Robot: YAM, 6 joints.
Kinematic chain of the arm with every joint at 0, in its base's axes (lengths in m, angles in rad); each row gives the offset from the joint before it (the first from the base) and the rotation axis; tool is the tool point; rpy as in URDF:
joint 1: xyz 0 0 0.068 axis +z
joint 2: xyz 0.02 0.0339 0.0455 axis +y
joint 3: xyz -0.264 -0.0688 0 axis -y
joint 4: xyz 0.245 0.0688 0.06 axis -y
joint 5: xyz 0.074 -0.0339 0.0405 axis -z
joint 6: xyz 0.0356 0 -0.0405 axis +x
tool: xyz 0 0 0 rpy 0 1.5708 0
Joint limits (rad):
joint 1: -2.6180..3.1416
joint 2: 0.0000..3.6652
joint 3: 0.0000..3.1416
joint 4: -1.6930..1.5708
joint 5: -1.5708..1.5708
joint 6: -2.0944..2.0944
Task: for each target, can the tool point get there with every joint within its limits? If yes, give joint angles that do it. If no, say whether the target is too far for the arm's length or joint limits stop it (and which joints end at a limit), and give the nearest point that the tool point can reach.
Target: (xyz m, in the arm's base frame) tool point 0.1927 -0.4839 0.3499
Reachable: yes | joints -1.1822 2.2773 2.4058 -0.6598 0.1421 1.1086
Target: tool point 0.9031 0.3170 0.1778
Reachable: no: too far | nearest point 0.6080 0.2134 0.1563 | short by 0.313 m
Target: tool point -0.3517 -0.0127 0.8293
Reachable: no: too far | nearest point -0.2831 -0.0023 0.6813 | short by 0.163 m
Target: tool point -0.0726 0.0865 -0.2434
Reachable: yes | joints 2.2005 3.3646 1.2639 -0.4916 -0.2197 -0.5002
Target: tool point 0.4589 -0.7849 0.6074
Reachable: no: too far | nearest point 0.2862 -0.4896 0.4174 | short by 0.391 m
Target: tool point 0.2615 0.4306 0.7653
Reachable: no: too far | nearest point 0.2040 0.3359 0.6160 | short by 0.186 m
